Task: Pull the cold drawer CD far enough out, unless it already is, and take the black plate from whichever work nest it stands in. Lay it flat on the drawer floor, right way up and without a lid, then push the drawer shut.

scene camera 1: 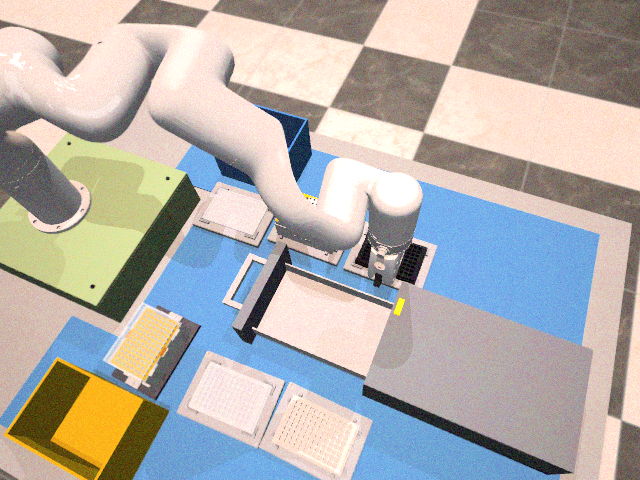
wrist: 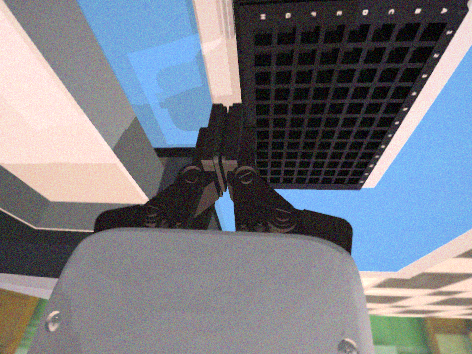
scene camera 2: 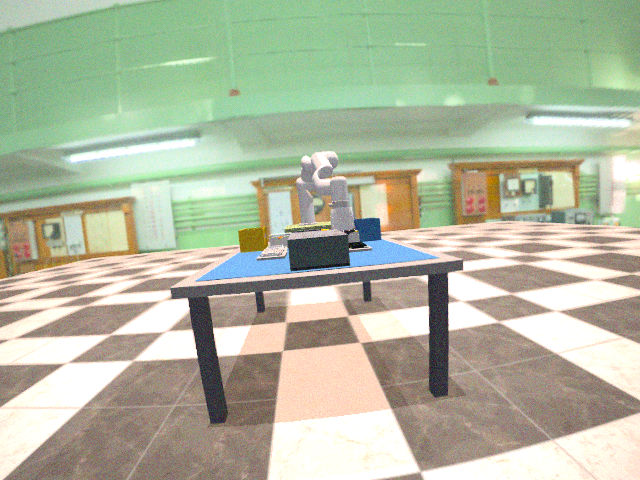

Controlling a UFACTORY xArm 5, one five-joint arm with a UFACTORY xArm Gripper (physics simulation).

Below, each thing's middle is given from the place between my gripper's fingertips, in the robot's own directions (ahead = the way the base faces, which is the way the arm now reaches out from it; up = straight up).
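Labels:
Picture the black plate [scene camera 1: 413, 258]: my hand is 1 cm short of it and 5 cm to the right of it.

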